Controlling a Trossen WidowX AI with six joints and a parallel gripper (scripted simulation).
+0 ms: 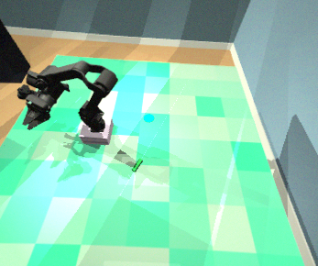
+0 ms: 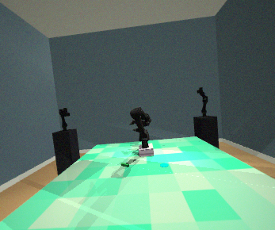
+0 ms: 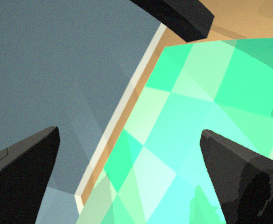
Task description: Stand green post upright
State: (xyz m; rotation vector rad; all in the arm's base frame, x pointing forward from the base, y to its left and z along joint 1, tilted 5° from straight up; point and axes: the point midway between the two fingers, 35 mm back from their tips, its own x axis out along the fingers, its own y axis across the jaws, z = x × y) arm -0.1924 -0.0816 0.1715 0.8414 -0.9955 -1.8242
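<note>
Right now my gripper tip is 390 mm short of the green post, 230 mm above it and 60 mm to the left of it. The rest, counted from my gripper tip: cyan circle: 450 mm ahead, 230 mm to the left, 230 mm below.
</note>
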